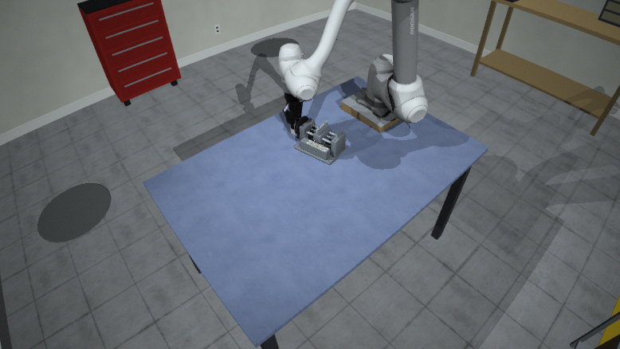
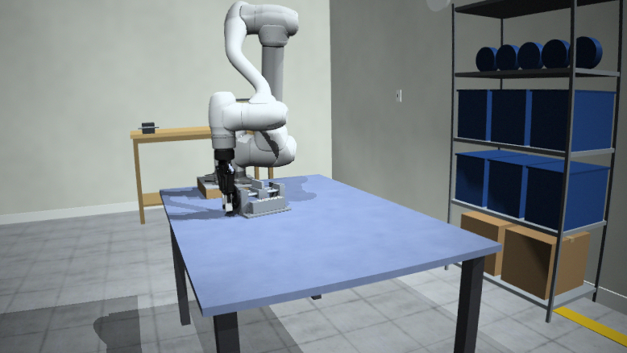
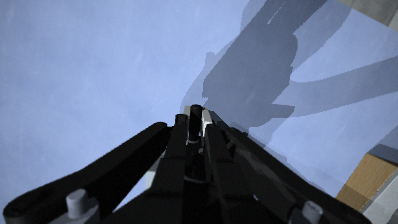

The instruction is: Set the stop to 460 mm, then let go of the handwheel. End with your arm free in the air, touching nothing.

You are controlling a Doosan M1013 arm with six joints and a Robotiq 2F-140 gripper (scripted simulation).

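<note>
Now: the black handwheel 20 mm to the left of my hand, 10 mm below it and 10 mm behind it. From my hand the other things lie so: grey stop block (140 mm to the left, 30 mm behind, 30 mm above).
</note>
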